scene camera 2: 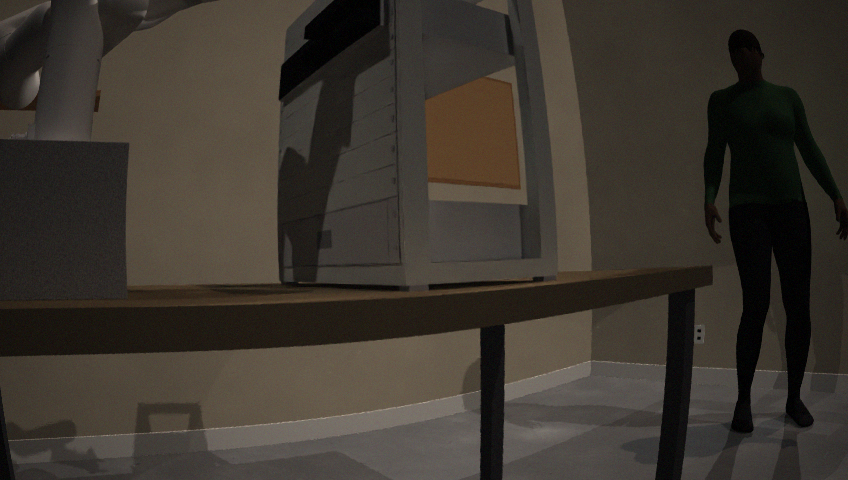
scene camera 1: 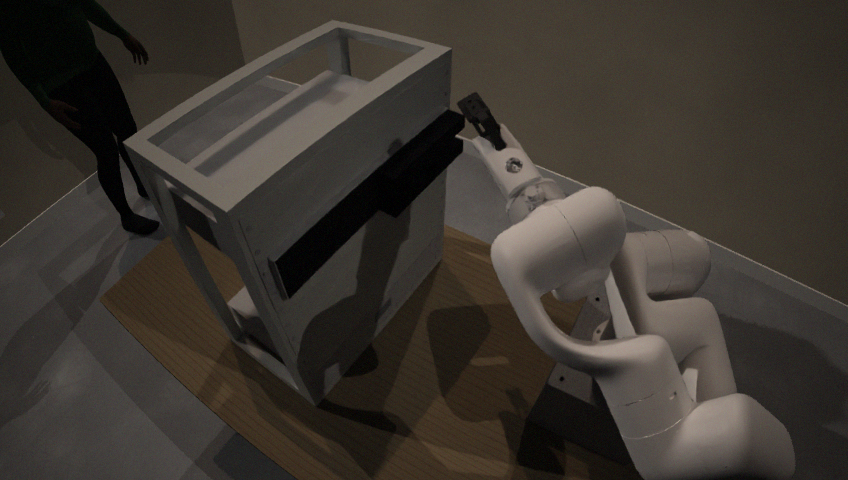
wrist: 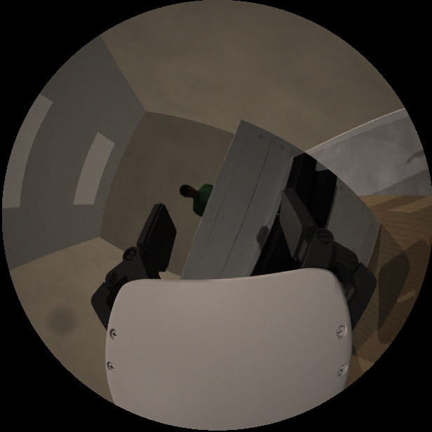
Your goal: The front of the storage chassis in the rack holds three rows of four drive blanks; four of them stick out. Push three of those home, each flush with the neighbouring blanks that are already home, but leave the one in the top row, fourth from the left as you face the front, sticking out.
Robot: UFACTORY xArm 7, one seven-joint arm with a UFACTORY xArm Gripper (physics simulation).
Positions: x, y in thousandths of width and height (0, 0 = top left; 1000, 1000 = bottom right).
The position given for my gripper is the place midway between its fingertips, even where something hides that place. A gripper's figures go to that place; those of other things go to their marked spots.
Scene:
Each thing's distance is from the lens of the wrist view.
my gripper (wrist: 520, 487): 11 cm
rack (wrist: 554, 543): 26 cm

